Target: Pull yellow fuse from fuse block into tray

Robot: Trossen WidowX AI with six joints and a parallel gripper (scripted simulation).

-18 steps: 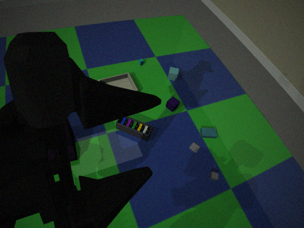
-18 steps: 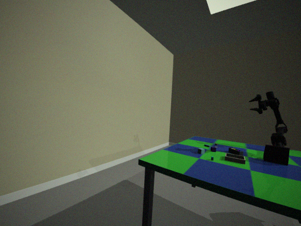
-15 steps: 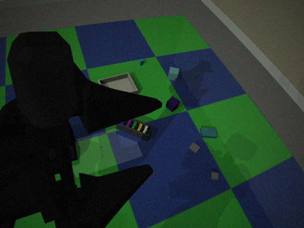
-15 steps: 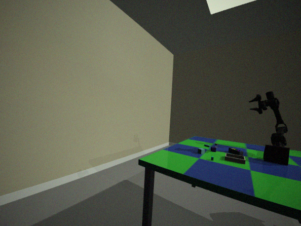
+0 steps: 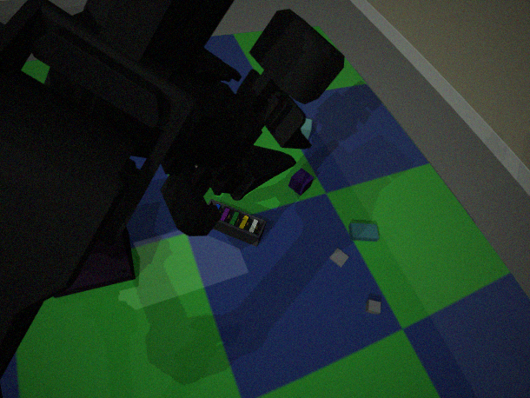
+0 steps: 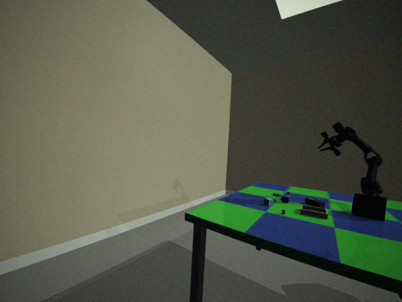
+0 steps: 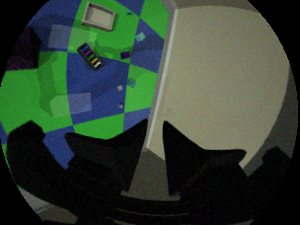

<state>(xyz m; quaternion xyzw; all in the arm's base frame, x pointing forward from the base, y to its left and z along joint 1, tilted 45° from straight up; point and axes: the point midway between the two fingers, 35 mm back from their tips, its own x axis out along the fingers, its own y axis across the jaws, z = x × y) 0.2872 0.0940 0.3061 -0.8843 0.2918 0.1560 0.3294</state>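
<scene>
My gripper tip is 35 cm above the yellow fuse, 11 cm to the right of it and 2 cm short of it. Also, from my gripper tip: purple cube 36 cm below, 18 cm ahead, 17 cm to the left; then teal block 37 cm below, 26 cm ahead, 2 cm to the left; then grey tray 37 cm below, 32 cm to the left.
</scene>
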